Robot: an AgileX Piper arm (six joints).
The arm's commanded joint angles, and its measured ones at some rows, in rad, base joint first. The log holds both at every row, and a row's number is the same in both.
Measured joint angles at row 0: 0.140 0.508 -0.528 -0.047 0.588 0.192
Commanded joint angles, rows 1 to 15: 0.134 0.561 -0.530 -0.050 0.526 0.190; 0.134 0.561 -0.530 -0.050 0.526 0.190; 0.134 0.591 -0.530 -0.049 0.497 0.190; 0.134 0.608 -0.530 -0.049 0.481 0.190; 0.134 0.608 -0.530 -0.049 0.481 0.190; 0.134 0.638 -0.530 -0.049 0.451 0.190; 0.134 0.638 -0.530 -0.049 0.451 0.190; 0.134 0.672 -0.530 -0.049 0.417 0.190; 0.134 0.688 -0.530 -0.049 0.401 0.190; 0.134 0.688 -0.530 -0.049 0.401 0.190; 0.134 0.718 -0.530 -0.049 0.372 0.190; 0.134 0.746 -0.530 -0.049 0.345 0.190; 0.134 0.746 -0.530 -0.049 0.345 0.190; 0.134 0.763 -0.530 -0.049 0.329 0.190; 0.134 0.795 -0.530 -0.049 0.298 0.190
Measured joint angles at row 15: 0.140 0.761 -0.528 -0.047 0.351 0.193
